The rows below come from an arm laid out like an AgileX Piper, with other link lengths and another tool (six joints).
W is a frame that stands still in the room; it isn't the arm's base.
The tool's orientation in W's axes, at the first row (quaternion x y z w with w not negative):
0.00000, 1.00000, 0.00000, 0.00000
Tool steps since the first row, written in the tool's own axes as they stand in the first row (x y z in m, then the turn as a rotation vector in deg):
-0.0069, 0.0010, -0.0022, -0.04, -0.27, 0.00
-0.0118, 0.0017, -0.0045, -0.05, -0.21, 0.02
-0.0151, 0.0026, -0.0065, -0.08, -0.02, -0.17
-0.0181, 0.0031, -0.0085, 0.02, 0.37, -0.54
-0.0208, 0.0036, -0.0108, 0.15, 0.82, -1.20
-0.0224, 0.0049, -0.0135, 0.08, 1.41, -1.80
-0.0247, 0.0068, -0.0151, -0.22, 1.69, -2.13
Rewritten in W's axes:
0.0069, 0.0010, 0.0022, 0.04, -0.27, 0.00
0.0118, 0.0017, 0.0045, 0.05, -0.21, -0.02
0.0151, 0.0026, 0.0065, 0.08, -0.02, 0.17
0.0181, 0.0031, 0.0085, -0.02, 0.37, 0.54
0.0208, 0.0036, 0.0108, -0.15, 0.82, 1.20
0.0224, 0.0049, 0.0135, -0.08, 1.41, 1.80
0.0247, 0.0068, 0.0151, 0.22, 1.69, 2.13

